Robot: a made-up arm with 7 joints. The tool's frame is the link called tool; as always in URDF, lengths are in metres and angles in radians. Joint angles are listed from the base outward. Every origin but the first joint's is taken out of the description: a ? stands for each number. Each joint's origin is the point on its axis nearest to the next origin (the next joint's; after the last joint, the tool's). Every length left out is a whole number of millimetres.
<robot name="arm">
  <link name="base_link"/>
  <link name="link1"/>
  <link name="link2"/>
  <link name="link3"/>
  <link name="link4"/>
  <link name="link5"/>
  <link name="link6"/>
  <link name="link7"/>
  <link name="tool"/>
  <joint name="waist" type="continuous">
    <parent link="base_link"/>
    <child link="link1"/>
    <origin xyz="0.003 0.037 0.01" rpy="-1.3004 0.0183 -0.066"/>
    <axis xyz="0 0 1"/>
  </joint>
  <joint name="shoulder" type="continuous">
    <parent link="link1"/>
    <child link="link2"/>
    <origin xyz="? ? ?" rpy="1.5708 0 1.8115"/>
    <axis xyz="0 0 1"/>
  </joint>
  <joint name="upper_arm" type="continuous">
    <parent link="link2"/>
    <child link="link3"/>
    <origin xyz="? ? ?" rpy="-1.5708 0 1.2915"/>
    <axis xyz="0 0 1"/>
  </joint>
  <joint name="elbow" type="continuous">
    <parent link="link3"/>
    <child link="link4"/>
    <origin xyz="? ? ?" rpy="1.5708 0 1.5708"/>
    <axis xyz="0 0 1"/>
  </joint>
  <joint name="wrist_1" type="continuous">
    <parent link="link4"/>
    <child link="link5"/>
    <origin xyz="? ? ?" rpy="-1.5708 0 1.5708"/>
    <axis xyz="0 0 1"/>
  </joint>
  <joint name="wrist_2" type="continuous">
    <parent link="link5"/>
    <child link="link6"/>
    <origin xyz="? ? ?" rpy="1.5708 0 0"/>
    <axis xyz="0 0 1"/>
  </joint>
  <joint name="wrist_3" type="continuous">
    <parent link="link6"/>
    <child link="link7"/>
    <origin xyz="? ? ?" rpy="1.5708 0 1.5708"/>
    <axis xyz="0 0 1"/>
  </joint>
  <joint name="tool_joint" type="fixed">
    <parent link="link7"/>
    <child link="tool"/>
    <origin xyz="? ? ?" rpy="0 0 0"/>
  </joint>
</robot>
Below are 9 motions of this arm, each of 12 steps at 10 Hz.
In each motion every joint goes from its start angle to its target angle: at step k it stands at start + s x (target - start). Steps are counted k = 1, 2, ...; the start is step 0. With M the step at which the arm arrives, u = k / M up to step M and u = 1 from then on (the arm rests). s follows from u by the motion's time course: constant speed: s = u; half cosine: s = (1 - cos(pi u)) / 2; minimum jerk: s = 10 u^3 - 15 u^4 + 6 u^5.
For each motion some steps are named. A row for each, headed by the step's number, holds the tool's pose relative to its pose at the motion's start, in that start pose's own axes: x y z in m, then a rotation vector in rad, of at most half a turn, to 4 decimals.
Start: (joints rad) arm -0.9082 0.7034 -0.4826 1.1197 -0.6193 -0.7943 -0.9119
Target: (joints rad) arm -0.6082 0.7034 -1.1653 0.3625 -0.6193 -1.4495 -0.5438
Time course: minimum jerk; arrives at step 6
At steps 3, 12:
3: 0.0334 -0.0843 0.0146 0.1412 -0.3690 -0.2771
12: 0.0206 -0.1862 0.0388 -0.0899 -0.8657 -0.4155

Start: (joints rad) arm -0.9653 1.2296 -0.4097 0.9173 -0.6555 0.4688 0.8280
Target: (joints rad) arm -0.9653 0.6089 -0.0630 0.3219 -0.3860 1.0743 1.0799
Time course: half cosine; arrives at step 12
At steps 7, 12:
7: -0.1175 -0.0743 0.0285 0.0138 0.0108 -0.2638
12: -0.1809 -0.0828 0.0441 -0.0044 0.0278 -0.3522

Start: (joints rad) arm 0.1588 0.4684 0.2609 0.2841 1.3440 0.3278 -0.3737
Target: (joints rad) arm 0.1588 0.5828 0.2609 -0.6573 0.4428 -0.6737 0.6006
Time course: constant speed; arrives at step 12
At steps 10, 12:
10: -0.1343 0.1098 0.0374 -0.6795 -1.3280 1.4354
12: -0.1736 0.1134 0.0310 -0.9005 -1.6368 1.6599

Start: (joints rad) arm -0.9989 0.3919 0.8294 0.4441 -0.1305 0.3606 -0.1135
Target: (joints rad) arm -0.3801 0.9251 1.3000 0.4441 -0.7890 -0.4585 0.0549
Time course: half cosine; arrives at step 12
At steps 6, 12:
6: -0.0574 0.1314 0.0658 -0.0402 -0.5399 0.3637
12: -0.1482 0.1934 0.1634 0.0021 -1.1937 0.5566

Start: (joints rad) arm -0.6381 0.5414 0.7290 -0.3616 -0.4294 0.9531 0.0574
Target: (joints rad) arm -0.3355 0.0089 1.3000 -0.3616 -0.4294 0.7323 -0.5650
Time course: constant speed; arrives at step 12
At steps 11, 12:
11: -0.0932 0.0761 -0.1178 -0.4190 0.0229 -0.0079
12: -0.1077 0.0812 -0.1276 -0.4408 0.0214 0.0072

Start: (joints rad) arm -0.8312 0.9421 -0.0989 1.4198 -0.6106 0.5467 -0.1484
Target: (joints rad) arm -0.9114 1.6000 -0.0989 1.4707 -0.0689 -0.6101 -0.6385
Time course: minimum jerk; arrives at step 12
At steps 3, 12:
3: -0.0121 0.0223 0.0193 0.0516 -0.1458 0.0312
12: -0.1966 0.1517 0.1128 1.0054 -0.8977 0.2723

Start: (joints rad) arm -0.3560 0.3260 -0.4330 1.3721 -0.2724 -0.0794 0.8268
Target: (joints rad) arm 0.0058 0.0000 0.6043 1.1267 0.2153 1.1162 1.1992
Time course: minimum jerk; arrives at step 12
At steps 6, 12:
6: -0.0538 -0.0200 -0.0709 0.3226 0.6197 0.0633
12: -0.1289 -0.0096 -0.1356 0.8131 1.2066 0.0245

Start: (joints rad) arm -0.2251 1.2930 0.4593 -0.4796 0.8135 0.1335 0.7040
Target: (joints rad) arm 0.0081 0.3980 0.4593 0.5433 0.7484 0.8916 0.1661
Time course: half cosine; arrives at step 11
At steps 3, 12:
3: -0.0545 -0.0204 -0.0211 0.1182 0.3237 -0.2964
12: -0.3559 0.0820 0.0915 0.6000 1.6372 -1.9970

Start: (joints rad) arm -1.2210 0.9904 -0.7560 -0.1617 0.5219 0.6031 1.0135
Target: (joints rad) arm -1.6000 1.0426 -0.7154 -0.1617 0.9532 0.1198 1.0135
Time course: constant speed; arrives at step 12
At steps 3, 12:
3: 0.0318 0.0089 0.0082 -0.0449 -0.1604 0.1564
12: 0.1070 0.0503 0.0337 -0.0629 -0.6852 0.5420

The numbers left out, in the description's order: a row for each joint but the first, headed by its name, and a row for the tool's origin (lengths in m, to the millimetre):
shoulder: -0.003 0.014 0
upper_arm: 0.191 -0.048 0
elbow: 0.002 -0.018 0
wrist_1: -0.134 -0.01 0
wrist_2: 0 0 0
wrist_3: 0 0.061 0
tool: 0 0 0

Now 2 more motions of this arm.
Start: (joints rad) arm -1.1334 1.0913 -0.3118 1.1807 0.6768 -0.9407 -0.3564
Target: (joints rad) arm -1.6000 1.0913 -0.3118 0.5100 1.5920 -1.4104 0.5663
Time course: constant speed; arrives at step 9
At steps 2, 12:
2: 0.0062 0.0394 0.0255 0.2873 -0.1540 0.1858
12: -0.0254 0.1426 0.1036 1.1643 -0.6759 0.5851

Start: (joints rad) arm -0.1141 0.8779 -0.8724 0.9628 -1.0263 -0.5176 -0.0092
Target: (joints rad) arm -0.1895 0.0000 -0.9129 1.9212 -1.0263 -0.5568 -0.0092
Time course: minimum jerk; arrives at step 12
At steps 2, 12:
2: 0.0006 -0.0053 -0.0051 -0.0092 0.0160 0.0047
12: -0.0476 -0.1824 -0.0761 -0.0721 0.4782 -0.0415

